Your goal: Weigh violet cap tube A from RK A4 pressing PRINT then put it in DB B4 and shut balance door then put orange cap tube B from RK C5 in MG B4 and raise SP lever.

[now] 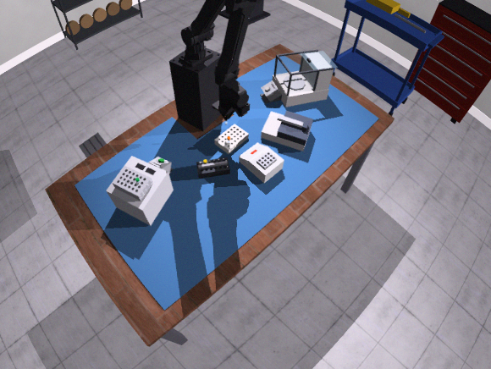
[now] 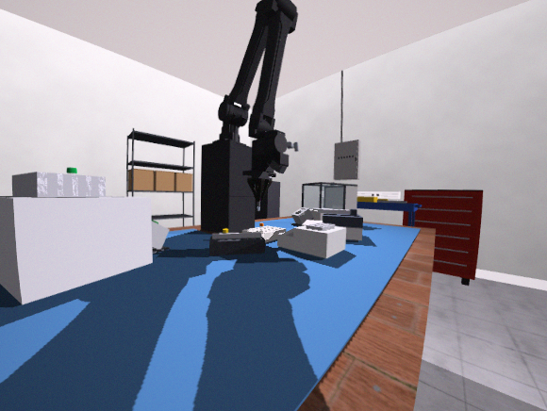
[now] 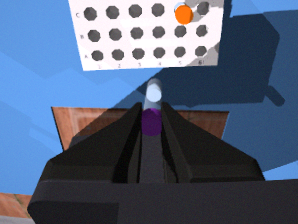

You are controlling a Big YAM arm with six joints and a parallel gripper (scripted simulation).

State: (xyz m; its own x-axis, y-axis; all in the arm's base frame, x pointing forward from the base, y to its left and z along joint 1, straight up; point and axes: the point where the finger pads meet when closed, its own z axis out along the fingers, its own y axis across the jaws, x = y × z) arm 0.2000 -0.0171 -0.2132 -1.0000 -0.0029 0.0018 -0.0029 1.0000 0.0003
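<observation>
Now: hand 3 cm short of the tube rack RK and 11 cm above it. The rest, counted from my hand: magnet block MG 9 cm ahead, 16 cm to the right, 11 cm below; violet-capped tube 2 cm below; yellow-capped tube 6 cm ahead, 18 cm to the right, 10 cm below.
</observation>
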